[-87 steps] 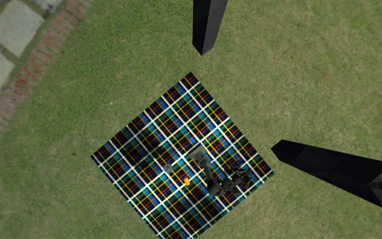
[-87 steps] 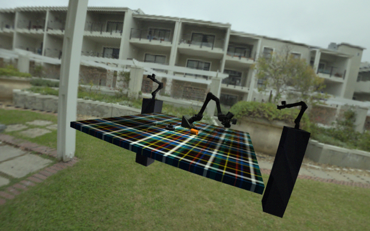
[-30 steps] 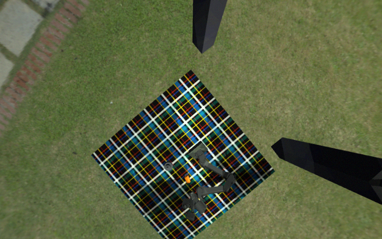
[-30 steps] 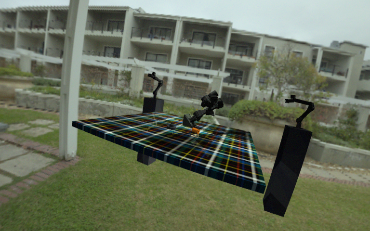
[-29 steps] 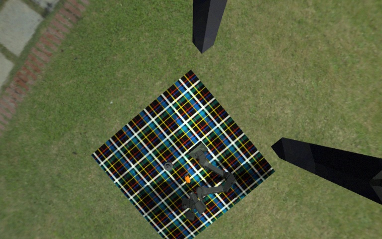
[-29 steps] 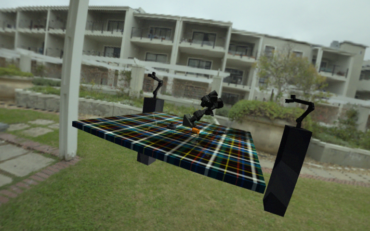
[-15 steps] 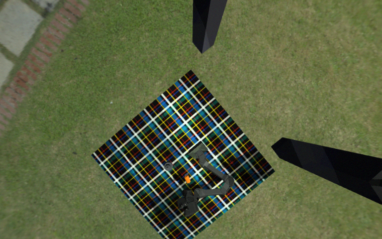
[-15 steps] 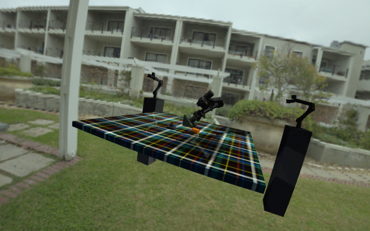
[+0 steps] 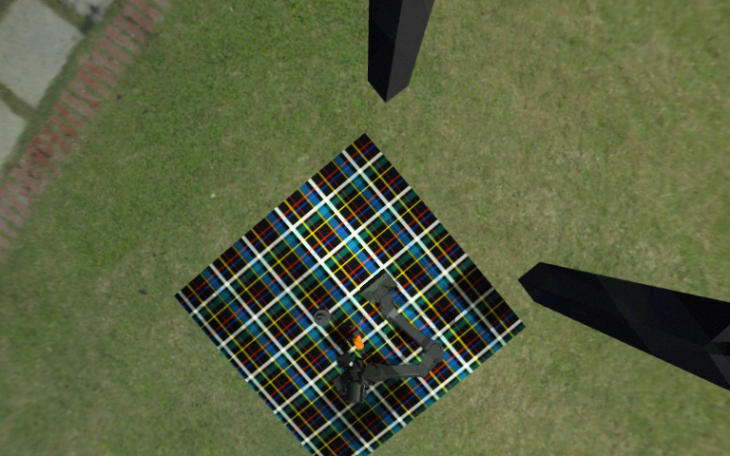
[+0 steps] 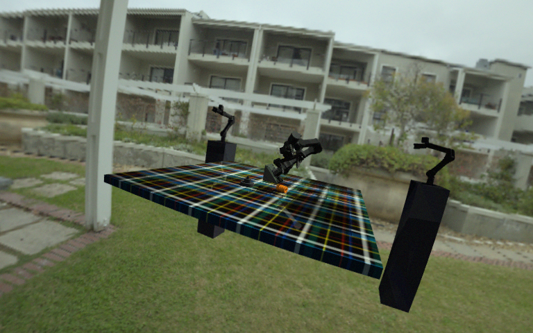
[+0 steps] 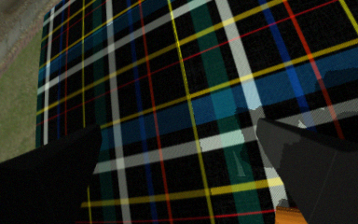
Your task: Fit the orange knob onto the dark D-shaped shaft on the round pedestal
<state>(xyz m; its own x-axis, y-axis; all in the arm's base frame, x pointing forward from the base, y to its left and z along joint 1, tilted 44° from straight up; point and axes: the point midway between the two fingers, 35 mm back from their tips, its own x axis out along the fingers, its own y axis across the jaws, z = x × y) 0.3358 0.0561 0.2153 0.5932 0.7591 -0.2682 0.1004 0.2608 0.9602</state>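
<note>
The orange knob is 140 mm below my gripper tip, 100 mm behind it and 60 mm to the right of it. Round my gripper tip: round dark pedestal 270 mm to the right, 130 mm below, 30 mm behind.
</note>
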